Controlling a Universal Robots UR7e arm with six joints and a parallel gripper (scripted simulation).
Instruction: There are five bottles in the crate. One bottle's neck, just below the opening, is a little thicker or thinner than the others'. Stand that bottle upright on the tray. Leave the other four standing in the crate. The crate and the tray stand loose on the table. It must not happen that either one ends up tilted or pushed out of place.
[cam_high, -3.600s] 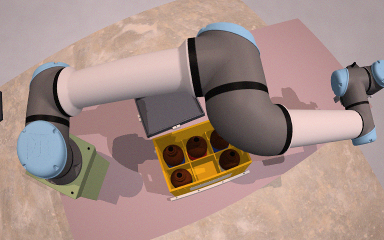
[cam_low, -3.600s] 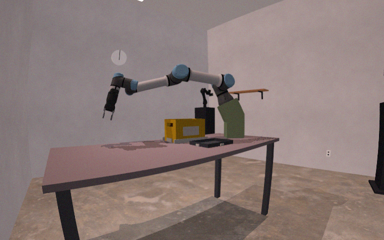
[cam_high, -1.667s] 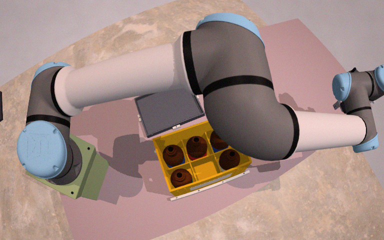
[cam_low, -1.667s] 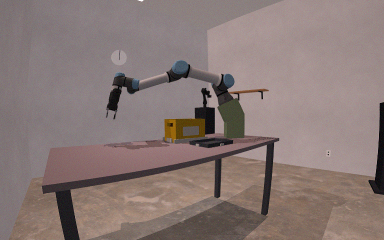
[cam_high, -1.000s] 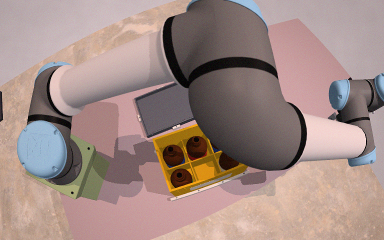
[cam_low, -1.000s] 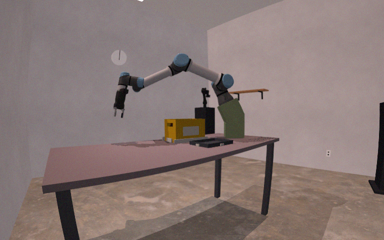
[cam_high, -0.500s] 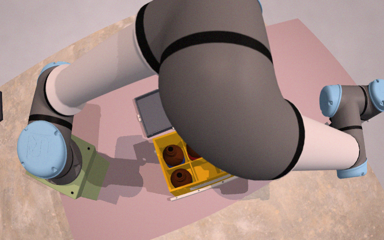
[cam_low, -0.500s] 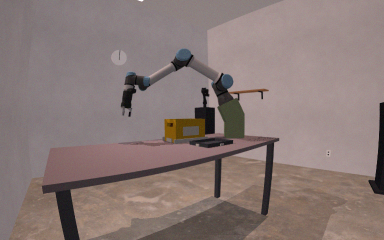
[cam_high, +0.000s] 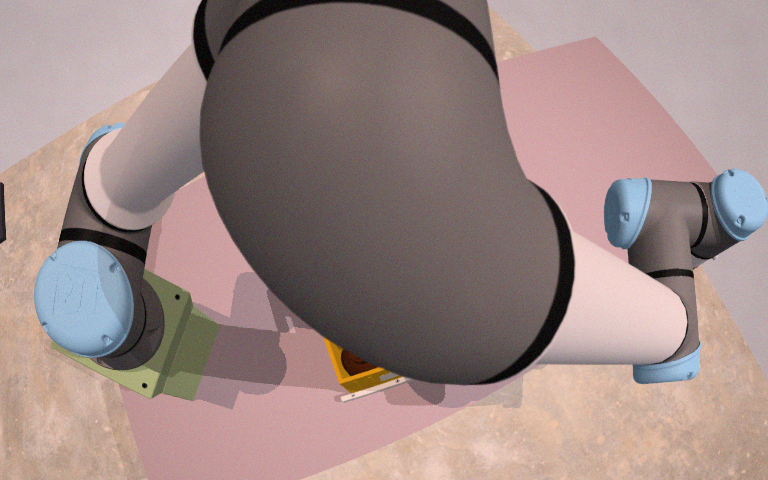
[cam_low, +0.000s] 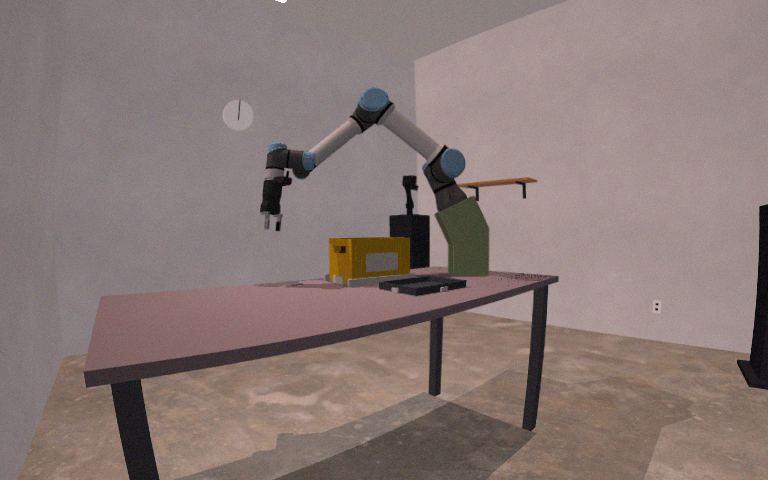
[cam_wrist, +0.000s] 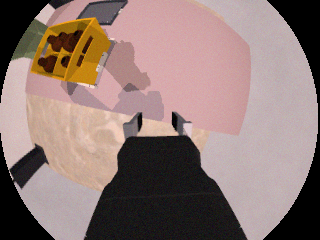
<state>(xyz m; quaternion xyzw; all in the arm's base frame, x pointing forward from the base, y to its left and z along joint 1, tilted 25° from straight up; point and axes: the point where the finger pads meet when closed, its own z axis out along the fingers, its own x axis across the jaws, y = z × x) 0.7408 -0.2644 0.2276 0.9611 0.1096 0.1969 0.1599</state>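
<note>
Right now the crate is 340 mm behind my hand, 180 mm to the left of it and 140 mm below it. Also, from my hand: glass bottle (270 mm behind, 120 mm to the left, 140 mm below); then dark tray (340 mm behind, 460 mm to the left, 220 mm below).
</note>
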